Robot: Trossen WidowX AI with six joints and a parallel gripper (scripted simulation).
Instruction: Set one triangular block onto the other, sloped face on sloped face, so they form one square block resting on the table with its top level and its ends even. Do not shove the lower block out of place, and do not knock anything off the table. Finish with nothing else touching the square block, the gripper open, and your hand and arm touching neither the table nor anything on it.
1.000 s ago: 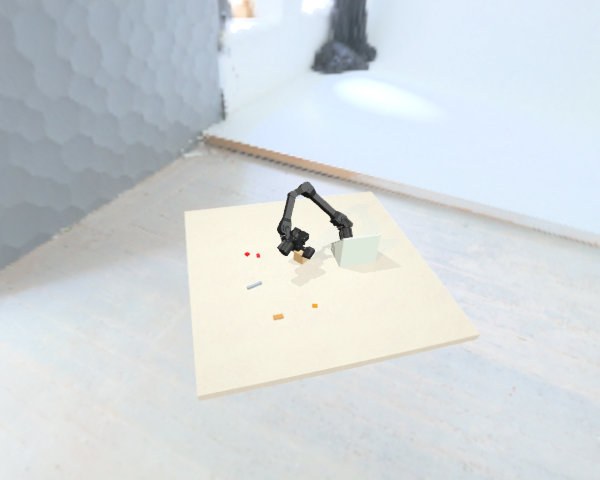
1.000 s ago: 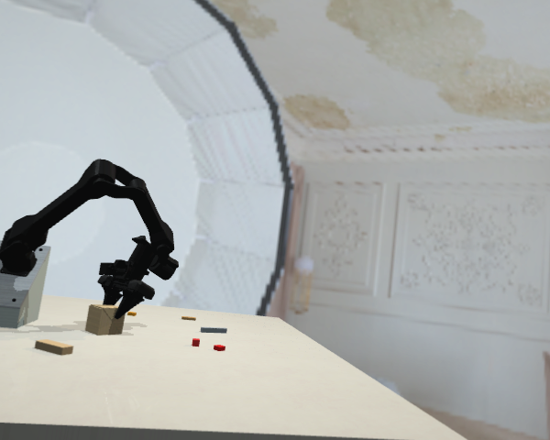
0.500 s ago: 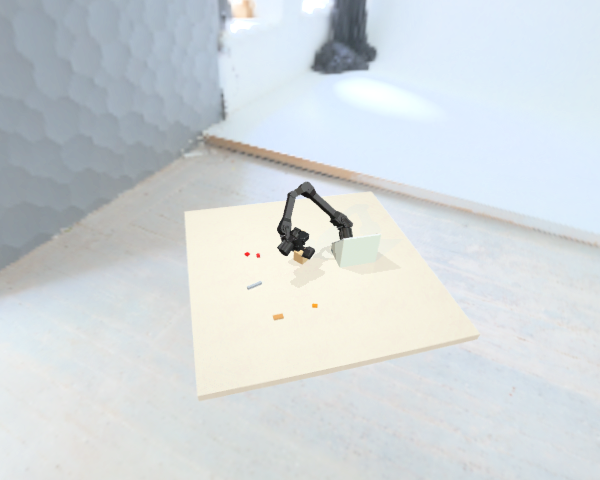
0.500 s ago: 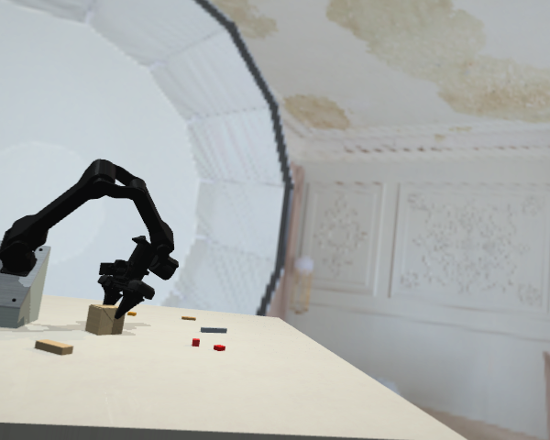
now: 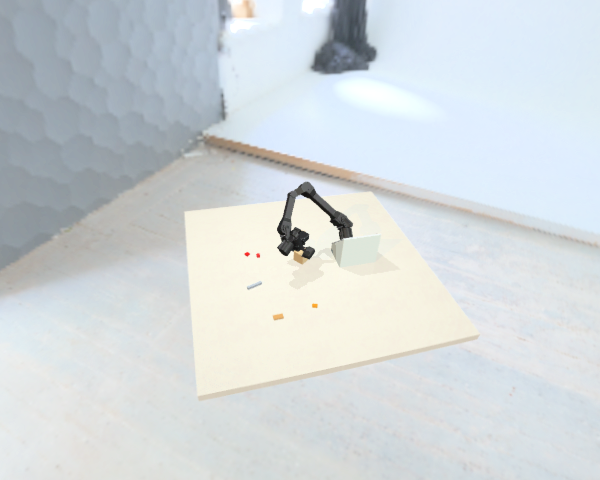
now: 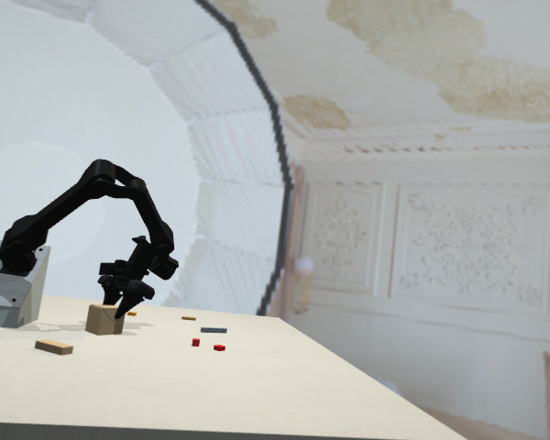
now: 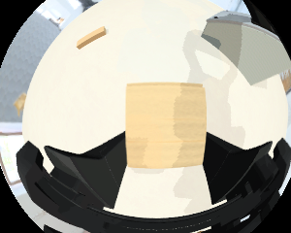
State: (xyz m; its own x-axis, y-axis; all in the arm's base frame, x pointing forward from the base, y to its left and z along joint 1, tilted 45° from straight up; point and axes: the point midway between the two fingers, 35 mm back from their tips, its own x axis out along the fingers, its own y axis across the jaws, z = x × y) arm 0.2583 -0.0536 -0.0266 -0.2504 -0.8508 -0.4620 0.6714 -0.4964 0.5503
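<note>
The triangular block lies 20 mm behind my gripper tip, 20 mm to the right of it and 20 mm below it. Also, from my gripper tip: dark grey bar 280 mm ahead, 160 mm to the left, 30 mm below; flat tan block 50 mm behind, 250 mm to the right, 30 mm below.
</note>
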